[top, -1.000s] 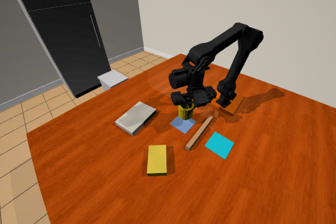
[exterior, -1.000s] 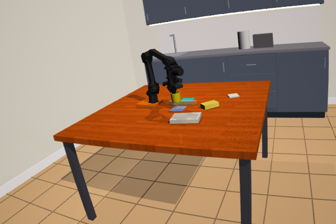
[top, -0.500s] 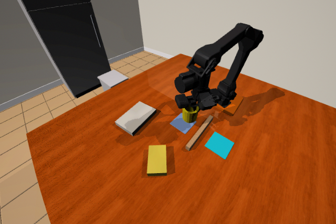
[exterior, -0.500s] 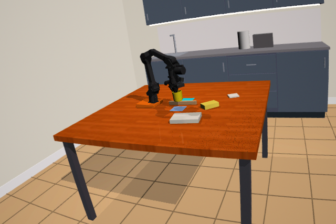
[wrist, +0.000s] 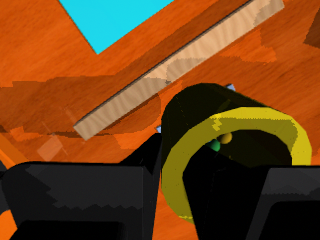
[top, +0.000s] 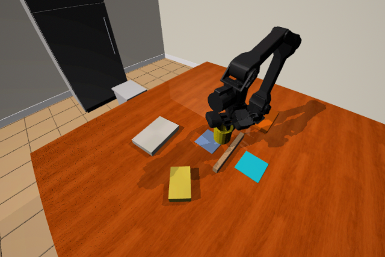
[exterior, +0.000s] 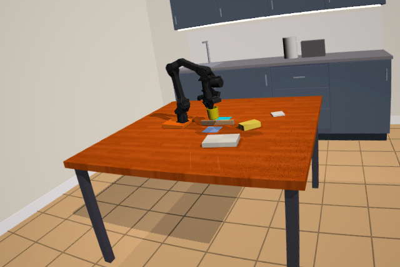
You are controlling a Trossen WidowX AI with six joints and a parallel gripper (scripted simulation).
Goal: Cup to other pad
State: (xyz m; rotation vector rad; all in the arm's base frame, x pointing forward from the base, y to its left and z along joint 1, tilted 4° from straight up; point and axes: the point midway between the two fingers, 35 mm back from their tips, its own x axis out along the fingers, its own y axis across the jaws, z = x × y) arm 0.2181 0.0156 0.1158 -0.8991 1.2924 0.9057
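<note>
My gripper tip is 1 cm past the cyan pad, 13 cm to the right of it and 10 cm above it. The rest, counted from my gripper tip: yellow cup 2 cm ahead, 1 cm to the right; then pale blue pad 4 cm ahead, 6 cm to the right, 10 cm below; then wooden bar 2 cm ahead, 3 cm to the left, 8 cm below.
</note>
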